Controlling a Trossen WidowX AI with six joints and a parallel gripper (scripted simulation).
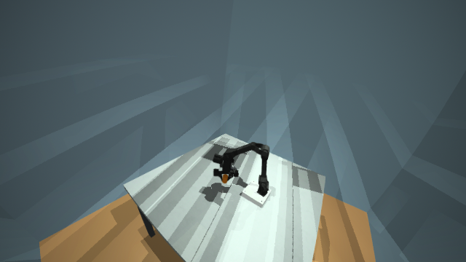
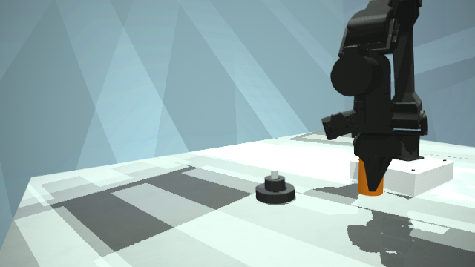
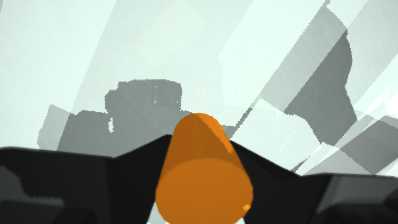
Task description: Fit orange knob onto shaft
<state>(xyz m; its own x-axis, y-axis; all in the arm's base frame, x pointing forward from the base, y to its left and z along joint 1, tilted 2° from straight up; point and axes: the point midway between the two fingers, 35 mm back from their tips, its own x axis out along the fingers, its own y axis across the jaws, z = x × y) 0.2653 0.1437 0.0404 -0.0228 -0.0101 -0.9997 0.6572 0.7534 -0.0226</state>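
Right now my gripper tip is 3 cm below the orange knob. From my gripper tip the other things lie so: dark round pedestal (8 cm ahead, 19 cm to the right, 3 cm below).
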